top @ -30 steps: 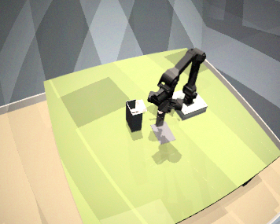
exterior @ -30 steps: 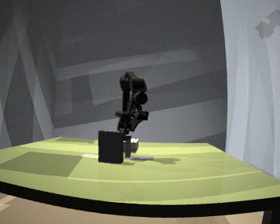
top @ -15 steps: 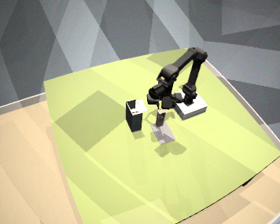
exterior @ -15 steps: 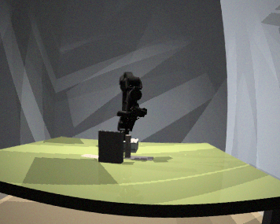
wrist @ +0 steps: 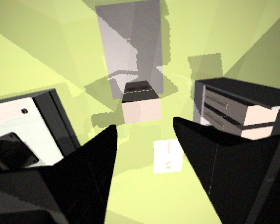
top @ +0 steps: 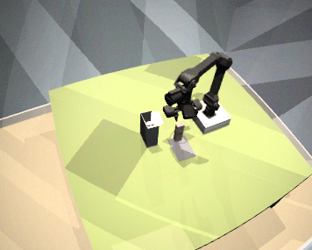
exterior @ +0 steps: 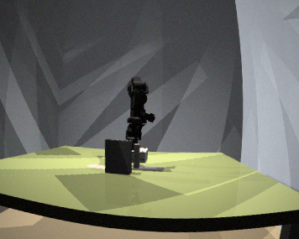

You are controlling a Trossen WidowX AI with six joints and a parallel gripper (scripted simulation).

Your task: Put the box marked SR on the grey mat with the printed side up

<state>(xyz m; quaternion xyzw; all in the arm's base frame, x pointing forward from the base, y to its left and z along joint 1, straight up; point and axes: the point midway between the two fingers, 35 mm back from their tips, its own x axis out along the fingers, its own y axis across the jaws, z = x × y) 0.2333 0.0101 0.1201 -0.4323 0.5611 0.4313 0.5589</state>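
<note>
Now: the grey mat 150 mm below my gripper tip, 60 mm to the left of it and 20 mm ahead of it. Also, from my gripper tip: white card (190 mm to the right, 150 mm below, 10 mm ahead).
</note>
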